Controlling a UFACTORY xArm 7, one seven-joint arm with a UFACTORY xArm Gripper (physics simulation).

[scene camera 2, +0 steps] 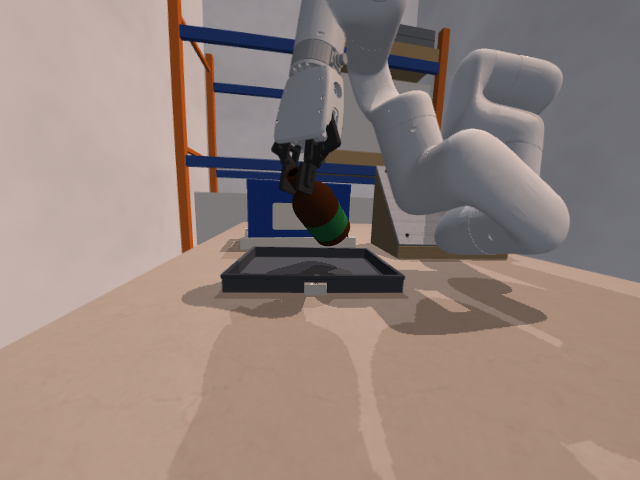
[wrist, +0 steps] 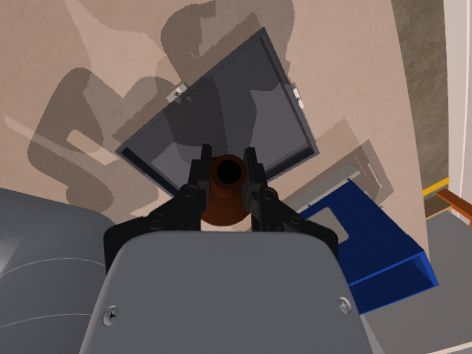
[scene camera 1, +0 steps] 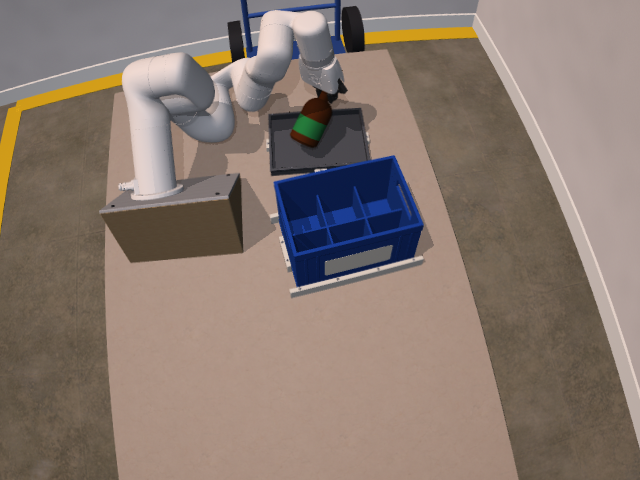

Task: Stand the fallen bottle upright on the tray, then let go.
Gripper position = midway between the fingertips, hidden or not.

Observation:
I see my gripper [scene camera 1: 328, 96], a dark tray [scene camera 2: 263, 269], a blue divided crate [scene camera 1: 335, 222] and a brown bottle [scene camera 2: 322, 215].
The dark tray shows as well in the wrist view [wrist: 246, 100] and in scene camera 1 [scene camera 1: 344, 142]. The blue divided crate also shows in scene camera 2 [scene camera 2: 270, 213] and in the wrist view [wrist: 382, 264]. The brown bottle also shows in the wrist view [wrist: 228, 173].

